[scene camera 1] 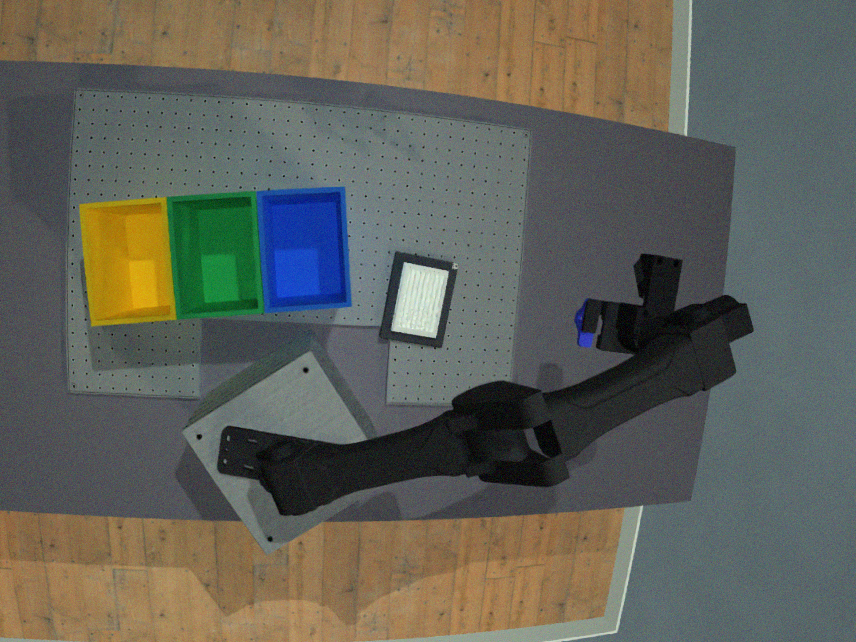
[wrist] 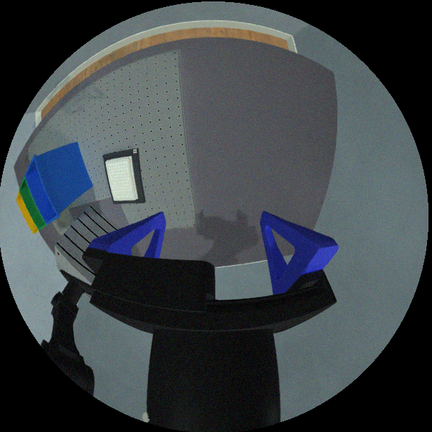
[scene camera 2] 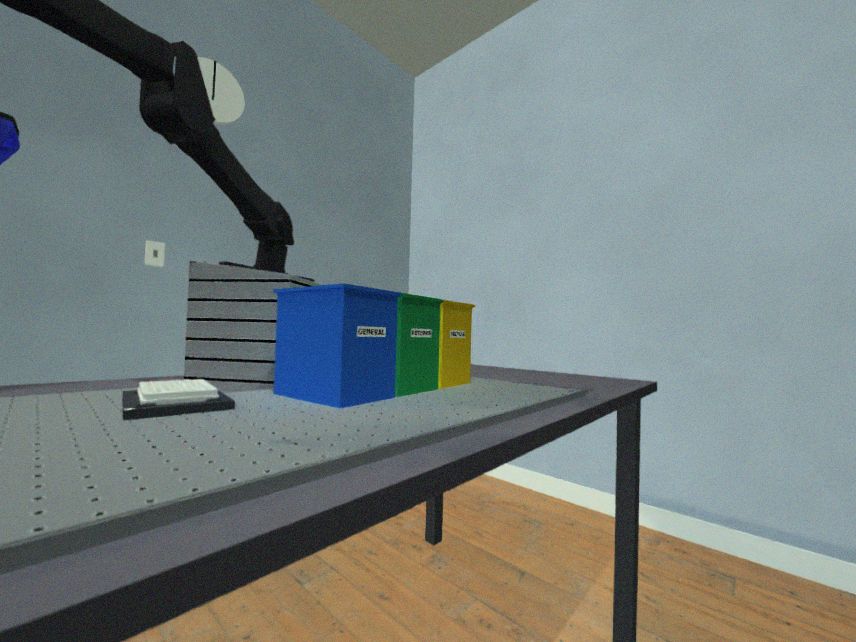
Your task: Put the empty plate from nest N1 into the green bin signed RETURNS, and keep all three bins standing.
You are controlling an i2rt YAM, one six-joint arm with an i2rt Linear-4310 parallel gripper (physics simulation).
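Seen in the pictures: gripper, between the fingertips: (scene camera 1: pixel 604 320); arm's base, origin of its link: (scene camera 1: pixel 288 459) (scene camera 2: pixel 268 275).
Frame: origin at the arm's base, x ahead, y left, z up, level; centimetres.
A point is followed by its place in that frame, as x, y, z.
Note:
A white plate (scene camera 1: pixel 420 299) {25.3, -19.2, -21.0} (scene camera 2: pixel 177 391) {30.7, -19.8, -20.8} (wrist: pixel 121 179) lies flat in a dark nest (scene camera 1: pixel 394 275) {28.7, -13.8, -22.3} (scene camera 2: pixel 181 411) {33.1, -19.5, -23.1} (wrist: pixel 140 190) on the perforated board. The green bin (scene camera 1: pixel 219 228) {31.1, 18.7, -23.2} (scene camera 2: pixel 418 359) {35.4, 16.9, -17.2} (wrist: pixel 31 202) stands upright between the blue bin (scene camera 1: pixel 298 221) {34.9, 5.1, -23.2} (scene camera 2: pixel 311 345) {33.1, -2.7, -14.7} (wrist: pixel 65 175) and the yellow bin (scene camera 1: pixel 131 234) {27.3, 34.2, -23.2} (scene camera 2: pixel 456 355) {32.1, 30.1, -17.0} (wrist: pixel 27 215). All three stand side by side. My gripper (wrist: pixel 212 216) is open and empty, high above the table on the far side of the nest from the bins. In the second scene view part of one blue finger shows at the left edge.
The grey slatted pedestal (scene camera 1: pixel 276 400) {8.3, 3.0, -1.0} (scene camera 2: pixel 231 331) {7.3, -8.8, -13.0} carries the arm's base close to the bins. My arm (scene camera 1: pixel 394 445) {11.5, -10.7, 20.7} (scene camera 2: pixel 221 165) {12.7, -12.9, 17.7} reaches from it along one side of the table (scene camera 1: pixel 622 193) {55.0, -57.9, -24.8}. The perforated board (scene camera 1: pixel 442 179) {48.0, -19.3, -23.5} (scene camera 2: pixel 228 449) {51.0, -17.7, -23.5} lies under the bins and nest.

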